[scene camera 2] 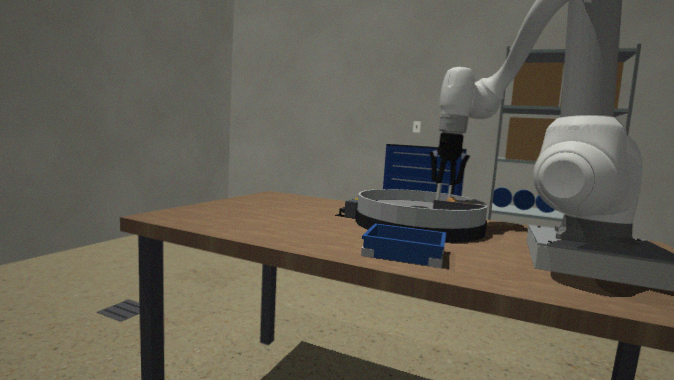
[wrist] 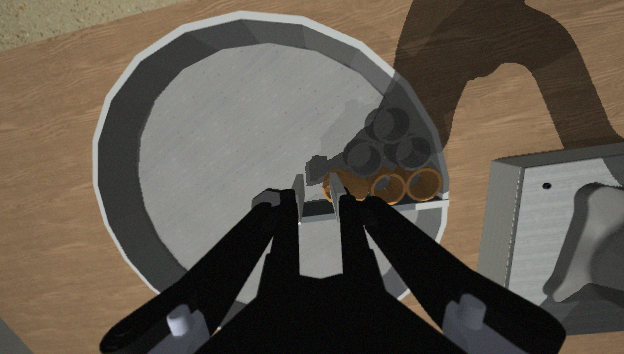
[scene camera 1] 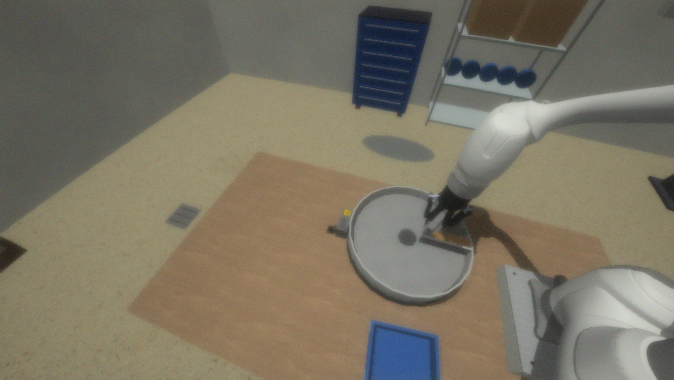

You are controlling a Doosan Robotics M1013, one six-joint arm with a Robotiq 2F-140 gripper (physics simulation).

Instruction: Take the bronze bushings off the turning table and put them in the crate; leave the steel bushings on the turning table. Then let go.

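Seen in the pictures: gripper, fingertip midpoint: [wrist: 316,184] [scene camera 1: 429,230]; arm's base, origin of the base link: [scene camera 2: 593,239] [scene camera 1: 563,318].
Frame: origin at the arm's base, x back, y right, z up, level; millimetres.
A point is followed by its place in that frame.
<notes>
Three bronze bushings [wrist: 355,190] @(x -388, y 111, z 42 mm) [wrist: 397,193] @(x -337, y 99, z 28 mm) [wrist: 425,186] @(x -300, y 103, z 17 mm) stand in a row along the divider bar [wrist: 318,209] @(x -430, y 79, z 24 mm) [scene camera 1: 446,244] @(x -369, y 78, z 33 mm) on the turning table [wrist: 116,85] @(x -625, y 229, z 38 mm) [scene camera 1: 357,267] @(x -617, y -102, z -15 mm) [scene camera 2: 400,215] @(x -486, y -142, z 10 mm). Three steel bushings [wrist: 391,124] [wrist: 362,157] [wrist: 413,151] @(x -312, y 143, z 3 mm) stand beside them in shadow. My gripper [wrist: 316,184] @(x -430, y 113, z 25 mm) [scene camera 1: 436,226] @(x -430, y 113, z 25 mm) [scene camera 2: 445,194] @(x -430, y 113, z 25 mm) is open with a narrow gap, empty, pointing down low over the turning table. In the wrist view its right fingertip overlaps the leftmost bronze bushing, hiding part of it; whether they touch is unclear. The blue crate [scene camera 1: 437,357] @(x -335, y -243, z -5 mm) [scene camera 2: 402,250] @(x -400, y -351, z -28 mm) stands in front; its visible interior is empty.
The wooden worktable [scene camera 1: 250,260] [scene camera 2: 225,225] carries everything. A small grey box with a yellow top [scene camera 1: 344,221] @(x -723, y 31, z 3 mm) [scene camera 2: 351,208] @(x -715, y -7, z -20 mm) sits left of the turning table. The arm's base plate [scene camera 1: 515,310] @(x -137, y -34, z 1 mm) [wrist: 542,225] @(x -121, y 32, z -2 mm) stands to its right. The turning table has a raised rim.
</notes>
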